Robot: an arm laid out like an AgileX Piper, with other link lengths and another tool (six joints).
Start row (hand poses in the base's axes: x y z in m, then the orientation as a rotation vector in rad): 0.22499, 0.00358, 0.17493, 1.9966, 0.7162, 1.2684
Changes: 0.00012, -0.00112, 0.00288, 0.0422, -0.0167, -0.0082; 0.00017, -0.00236, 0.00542, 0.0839, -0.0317, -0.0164; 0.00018, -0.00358, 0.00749, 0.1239, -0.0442, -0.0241; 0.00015, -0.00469, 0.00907, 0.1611, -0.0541, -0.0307; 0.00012, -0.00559, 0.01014, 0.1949, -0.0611, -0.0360; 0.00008, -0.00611, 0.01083, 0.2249, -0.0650, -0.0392; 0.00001, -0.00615, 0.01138, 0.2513, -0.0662, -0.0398; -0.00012, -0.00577, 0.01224, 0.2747, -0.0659, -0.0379; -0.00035, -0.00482, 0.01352, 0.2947, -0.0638, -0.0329; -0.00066, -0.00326, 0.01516, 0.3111, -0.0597, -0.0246; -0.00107, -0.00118, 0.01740, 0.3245, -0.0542, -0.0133
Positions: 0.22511, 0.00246, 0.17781, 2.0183, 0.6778, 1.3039; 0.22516, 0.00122, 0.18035, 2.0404, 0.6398, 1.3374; 0.22517, 0.00000, 0.18242, 2.0625, 0.6037, 1.3678; 0.22514, -0.00111, 0.18400, 2.0840, 0.5710, 1.3947; 0.22511, -0.00201, 0.18507, 2.1047, 0.5426, 1.4177; 0.22507, -0.00253, 0.18576, 2.1247, 0.5197, 1.4369; 0.22500, -0.00257, 0.18631, 2.1438, 0.5028, 1.4531; 0.22487, -0.00219, 0.18717, 2.1615, 0.4910, 1.4678; 0.22464, -0.00124, 0.18845, 2.1780, 0.4855, 1.4808; 0.22433, 0.00032, 0.19009, 2.1931, 0.4867, 1.4920; 0.22392, 0.00240, 0.19233, 2.2069, 0.4938, 1.5021
